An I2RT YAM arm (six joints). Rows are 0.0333 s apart.
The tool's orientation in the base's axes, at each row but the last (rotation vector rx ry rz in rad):
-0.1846, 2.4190, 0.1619
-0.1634, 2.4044, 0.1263
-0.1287, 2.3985, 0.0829
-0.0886, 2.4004, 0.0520
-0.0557, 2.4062, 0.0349
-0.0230, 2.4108, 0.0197
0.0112, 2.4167, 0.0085
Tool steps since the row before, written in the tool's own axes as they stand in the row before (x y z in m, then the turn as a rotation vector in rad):
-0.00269, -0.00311, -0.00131, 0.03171, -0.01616, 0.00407
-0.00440, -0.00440, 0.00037, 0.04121, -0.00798, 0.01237
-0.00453, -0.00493, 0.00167, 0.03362, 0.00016, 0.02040
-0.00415, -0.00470, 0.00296, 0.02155, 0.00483, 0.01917
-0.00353, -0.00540, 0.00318, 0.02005, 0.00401, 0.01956
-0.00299, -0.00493, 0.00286, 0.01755, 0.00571, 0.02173
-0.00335, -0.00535, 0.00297, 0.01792, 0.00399, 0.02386
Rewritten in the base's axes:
0.00172, -0.00303, 0.00254, -0.01827, -0.01803, -0.02499
0.00416, -0.00393, 0.00247, -0.02108, -0.00961, -0.03712
0.00502, -0.00442, 0.00171, -0.01108, -0.00023, -0.03773
0.00542, -0.00429, 0.00055, -0.00338, 0.00495, -0.02862
0.00502, -0.00516, -0.00004, -0.00197, 0.00419, -0.02792
0.00424, -0.00484, -0.00017, 0.00130, 0.00596, -0.02785
0.00445, -0.00538, -0.00005, 0.00243, 0.00425, -0.02970

